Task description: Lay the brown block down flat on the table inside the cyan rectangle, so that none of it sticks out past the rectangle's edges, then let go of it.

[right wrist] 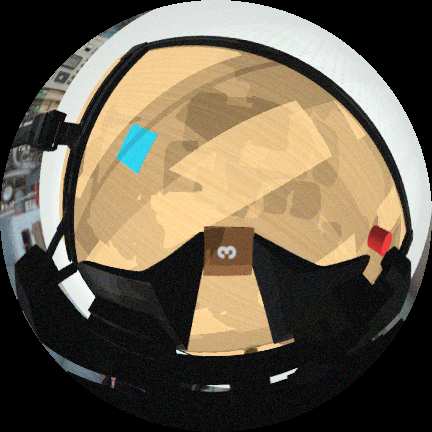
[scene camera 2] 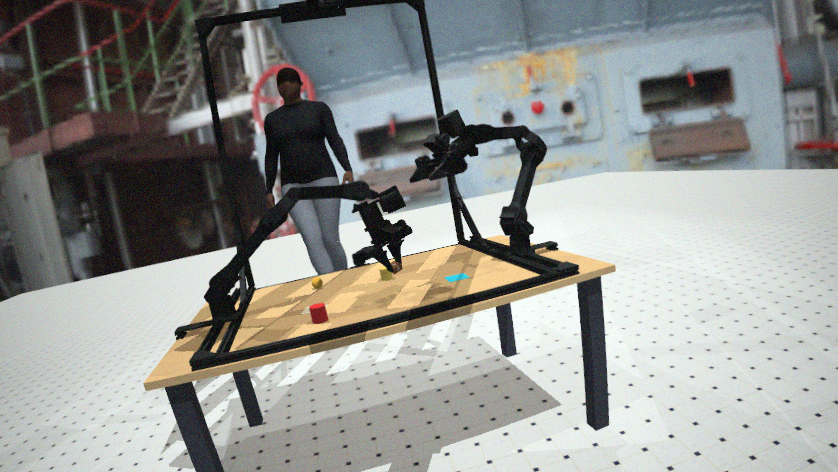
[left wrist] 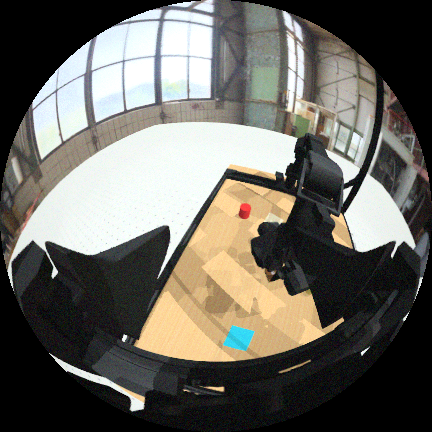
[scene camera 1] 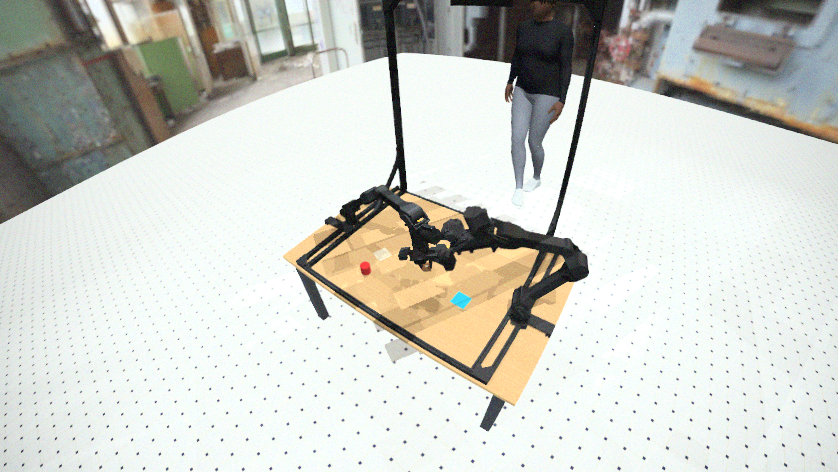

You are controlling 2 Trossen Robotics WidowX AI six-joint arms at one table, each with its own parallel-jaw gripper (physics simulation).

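Places are measured from the left arm's base along level axes (x ahead, y left, z up), in millimetres.
Where they show: left gripper, fingertip midpoint: (scene camera 2: 419,180) (left wrist: 233,232) (scene camera 1: 429,247); right gripper, fingertip midpoint: (right wrist: 226,237) (scene camera 2: 396,268) (left wrist: 269,274) (scene camera 1: 427,268); left arm's base at its link origin: (right wrist: 76,134) (scene camera 2: 521,252) (scene camera 1: 519,318); right arm's base at its link origin: (scene camera 2: 224,316) (left wrist: 288,185) (scene camera 1: 351,222).
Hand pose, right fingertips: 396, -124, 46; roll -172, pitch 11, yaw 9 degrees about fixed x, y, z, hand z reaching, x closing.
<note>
Things, the pixels of their top centre, and the offset from my right fingertips, as dx, dy, dz. "pt": a spot on its surface instead. Level surfaces: height alone.
- brown block at its top centre: (right wrist: 223,261) (scene camera 2: 393,261) (scene camera 1: 426,264) +2, -6, +21
- cyan rectangle at a spot on its surface: (right wrist: 137,147) (left wrist: 239,334) (scene camera 2: 454,278) (scene camera 1: 458,299) pt -150, +70, -64
- wooden table at its surface level: dz -66
- red cylinder at its top centre: (right wrist: 386,243) (scene camera 2: 316,305) (left wrist: 245,206) (scene camera 1: 364,265) +270, +26, -23
- yellow block at its top centre: (scene camera 2: 384,267) -48, -163, -27
- yellow ball at its top centre: (scene camera 2: 316,277) +138, -324, -27
The brown block (right wrist: 228,250) (scene camera 1: 426,267) (scene camera 2: 396,267), marked with a white 3, sits between the fingers of my right gripper (right wrist: 226,237) (scene camera 1: 426,263) (scene camera 2: 394,263), which is shut on it. The gripper holds it just above the table near the middle. The cyan rectangle (scene camera 1: 460,300) (scene camera 2: 456,277) (left wrist: 238,338) (right wrist: 137,147) lies flat on the wooden table (scene camera 1: 445,328) and has nothing on it, well apart from the block. My left gripper (scene camera 1: 451,238) (scene camera 2: 423,171) (left wrist: 233,232) is open and empty, raised high above the table.
A red cylinder (scene camera 1: 366,268) (scene camera 2: 319,313) (left wrist: 244,210) (right wrist: 379,240) stands near the table's front edge. A yellow block (scene camera 2: 385,274) and a yellow ball (scene camera 2: 317,282) lie behind the right gripper. A black frame (scene camera 1: 396,117) rims the table. A person (scene camera 1: 539,94) (scene camera 2: 305,154) stands beyond it.
</note>
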